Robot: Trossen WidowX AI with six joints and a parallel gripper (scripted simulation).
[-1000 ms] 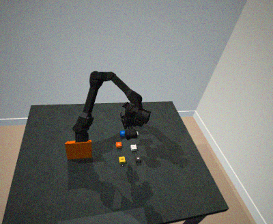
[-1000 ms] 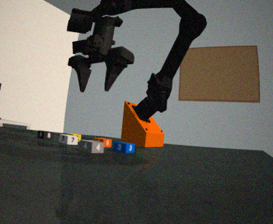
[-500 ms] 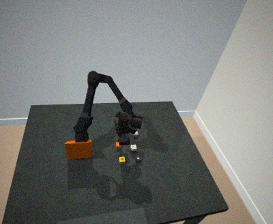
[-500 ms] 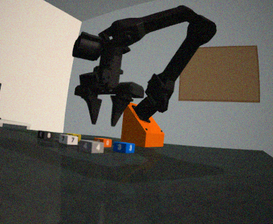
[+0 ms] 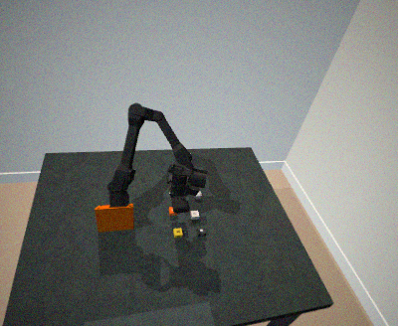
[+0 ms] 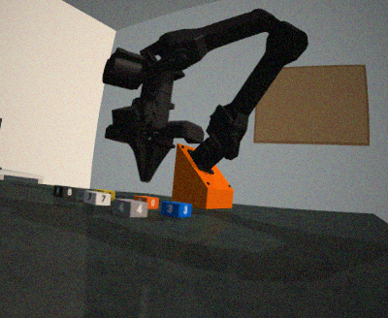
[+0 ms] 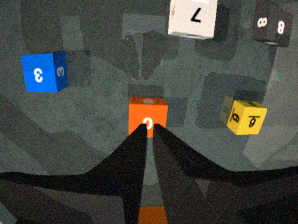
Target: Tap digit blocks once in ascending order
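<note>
Right now the orange block is 30 mm below my gripper tip and 10 mm behind it. The rest, counted from my gripper tip: blue block (100 mm to the left, 30 mm below, 20 mm ahead); white block (80 mm ahead, 30 mm below, 20 mm to the right); yellow block (110 mm to the right, 30 mm below).
</note>
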